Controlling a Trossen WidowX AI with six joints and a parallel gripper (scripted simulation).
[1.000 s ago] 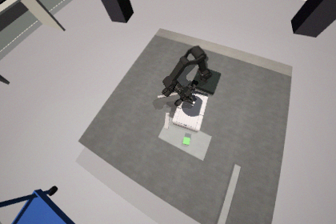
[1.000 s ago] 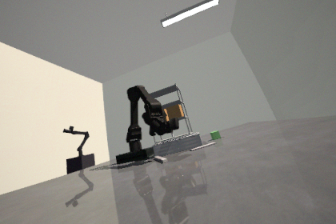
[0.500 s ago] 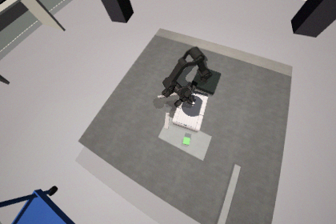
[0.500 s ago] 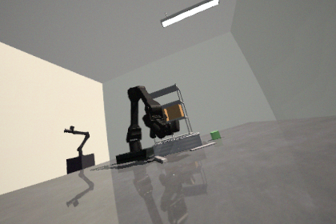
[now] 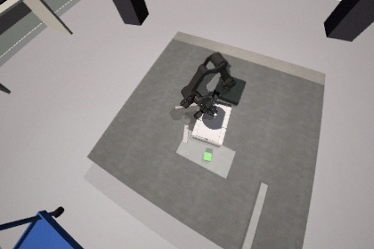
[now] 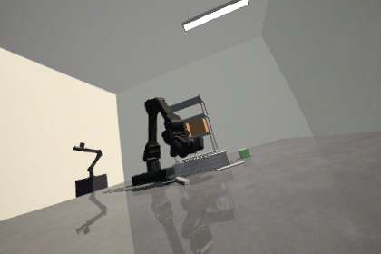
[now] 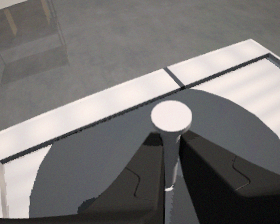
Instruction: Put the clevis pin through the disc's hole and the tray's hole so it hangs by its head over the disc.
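Now: the steel clevis pin 10 mm below my gripper tip. From my gripper tip the other things lie so: steel tray 20 mm ahead, 10 mm to the right, 50 mm below; dark aluminium disc 10 mm to the right, 30 mm below; green block 240 mm ahead, 10 mm to the left, 70 mm below.
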